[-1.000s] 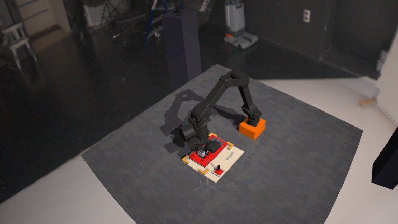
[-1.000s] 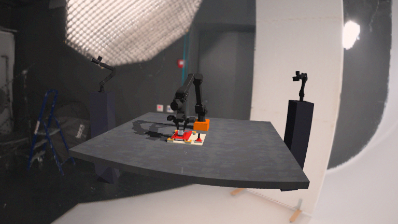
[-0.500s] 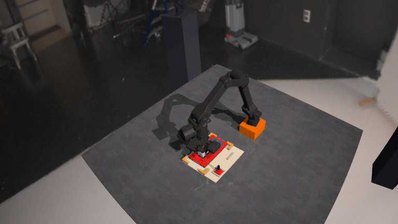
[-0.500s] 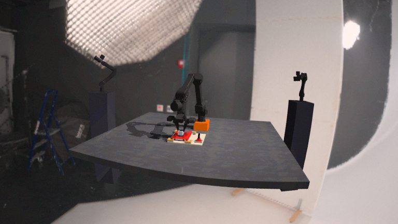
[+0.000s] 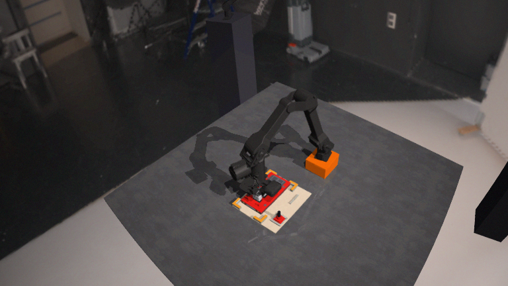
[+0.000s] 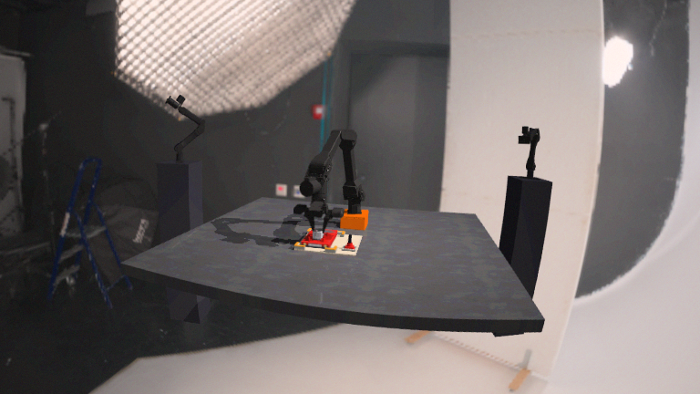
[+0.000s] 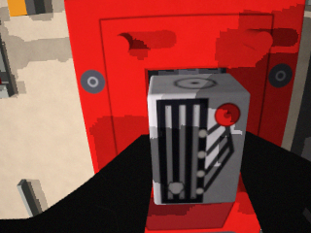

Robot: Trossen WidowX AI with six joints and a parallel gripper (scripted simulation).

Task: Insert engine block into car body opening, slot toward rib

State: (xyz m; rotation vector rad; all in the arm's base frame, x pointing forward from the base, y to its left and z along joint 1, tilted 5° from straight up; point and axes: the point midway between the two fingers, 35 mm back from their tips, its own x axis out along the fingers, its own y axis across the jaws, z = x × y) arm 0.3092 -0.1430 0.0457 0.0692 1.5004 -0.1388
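My gripper tip is now 4 cm above the cream base plate, 3 cm to the right of it and 2 cm past it. Round my gripper tip: engine block 1 cm below.
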